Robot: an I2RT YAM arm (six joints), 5 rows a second.
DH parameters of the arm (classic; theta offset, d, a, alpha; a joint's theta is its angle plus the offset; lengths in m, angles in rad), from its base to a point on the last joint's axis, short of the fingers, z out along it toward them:
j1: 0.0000 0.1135 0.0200 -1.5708
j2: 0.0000 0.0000 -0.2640 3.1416
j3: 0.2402 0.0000 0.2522 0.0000
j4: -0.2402 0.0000 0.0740 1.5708
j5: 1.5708 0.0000 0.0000 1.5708
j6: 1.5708 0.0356 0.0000 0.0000
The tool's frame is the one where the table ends.
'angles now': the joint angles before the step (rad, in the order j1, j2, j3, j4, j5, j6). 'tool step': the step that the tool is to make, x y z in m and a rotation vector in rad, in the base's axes. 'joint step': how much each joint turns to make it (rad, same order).
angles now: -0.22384, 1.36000, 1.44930, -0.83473, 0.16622, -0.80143
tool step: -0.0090, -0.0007, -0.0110, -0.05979, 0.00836, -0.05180
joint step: 0.00027, -0.04540, -0.08363, 0.04525, 0.07903, -0.00936
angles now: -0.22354, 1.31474, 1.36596, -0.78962, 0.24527, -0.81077
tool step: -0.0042, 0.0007, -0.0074, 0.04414, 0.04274, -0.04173
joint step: -0.00009, -0.00001, -0.00987, -0.05509, 0.00648, 0.05476
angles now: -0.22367, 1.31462, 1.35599, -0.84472, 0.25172, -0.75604
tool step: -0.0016, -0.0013, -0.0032, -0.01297, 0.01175, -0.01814
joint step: -0.00331, -0.00436, -0.01426, 0.00131, 0.02129, 0.00017
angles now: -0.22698, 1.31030, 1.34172, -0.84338, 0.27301, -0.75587
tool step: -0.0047, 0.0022, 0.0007, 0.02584, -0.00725, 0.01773
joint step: -0.00002, -0.01820, -0.00911, -0.00930, -0.03166, 0.00575
